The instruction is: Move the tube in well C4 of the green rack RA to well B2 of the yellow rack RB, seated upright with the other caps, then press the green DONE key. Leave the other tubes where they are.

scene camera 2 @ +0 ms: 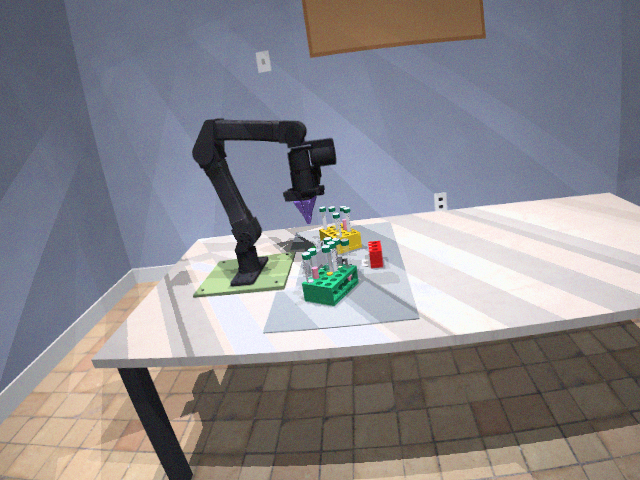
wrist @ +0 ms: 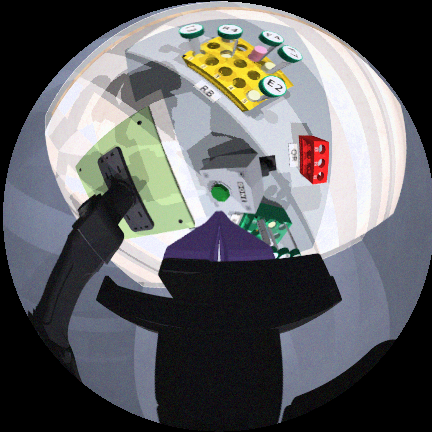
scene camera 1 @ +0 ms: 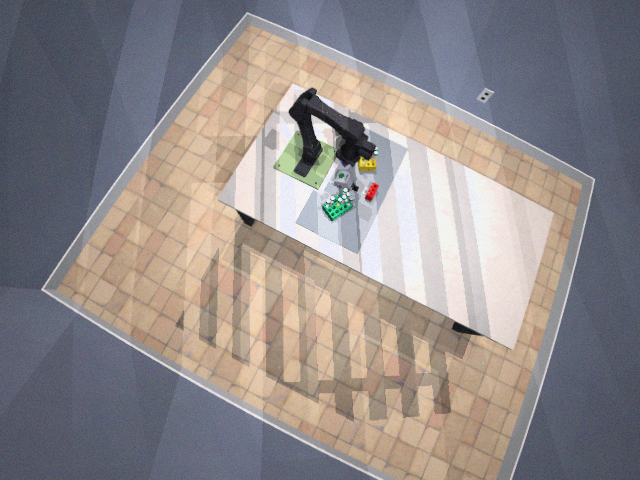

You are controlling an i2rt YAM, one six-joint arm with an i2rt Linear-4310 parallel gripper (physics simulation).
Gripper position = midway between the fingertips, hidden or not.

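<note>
Shut and holding nothing, the gripper (scene camera 2: 309, 223) can also be seen in the wrist view (wrist: 218, 216). The scene has a grey mat (wrist: 203, 129) in it as well, along with a grey box with green button (wrist: 233, 181).
</note>
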